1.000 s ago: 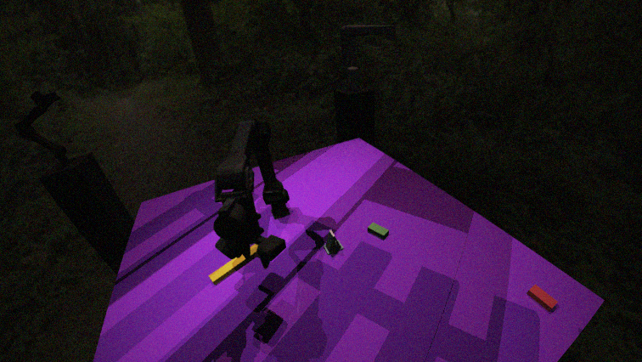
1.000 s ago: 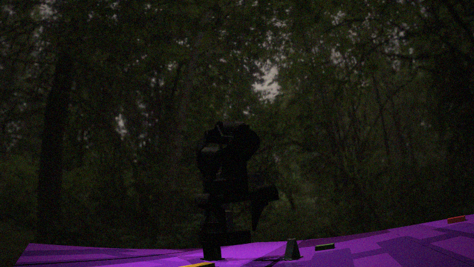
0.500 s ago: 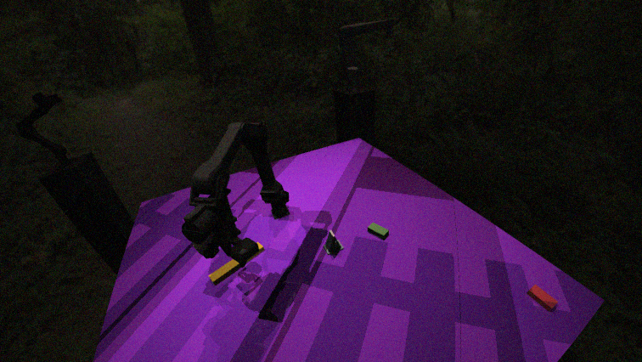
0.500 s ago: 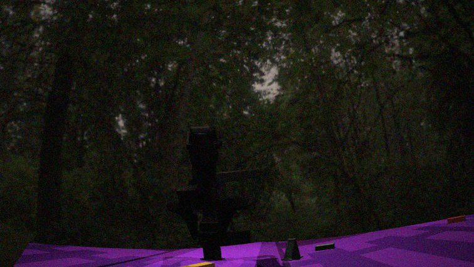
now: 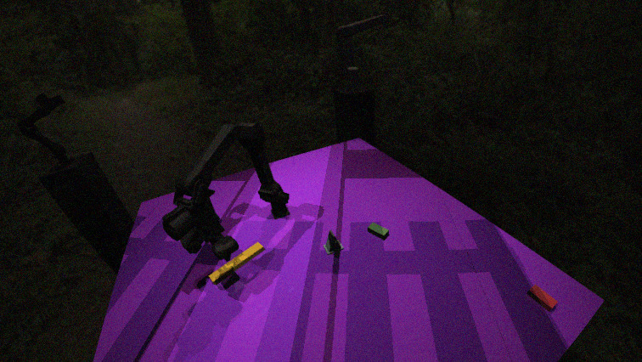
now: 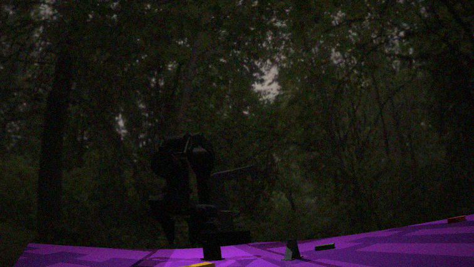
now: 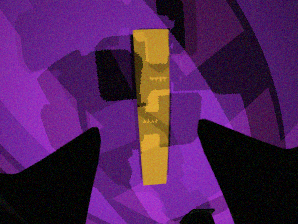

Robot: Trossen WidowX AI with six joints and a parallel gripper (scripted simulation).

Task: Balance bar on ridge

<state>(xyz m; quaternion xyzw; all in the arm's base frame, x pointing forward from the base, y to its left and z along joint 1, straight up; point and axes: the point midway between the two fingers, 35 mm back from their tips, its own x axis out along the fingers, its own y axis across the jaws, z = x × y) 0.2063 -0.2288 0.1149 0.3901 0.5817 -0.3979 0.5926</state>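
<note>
Right now the yellow bar is 2 cm behind my gripper tip, 3 cm to the left of it and 7 cm below it. Also, from my gripper tip: red block (53 cm ahead, 73 cm to the left, 7 cm below); green block (8 cm ahead, 50 cm to the left, 7 cm below).
</note>
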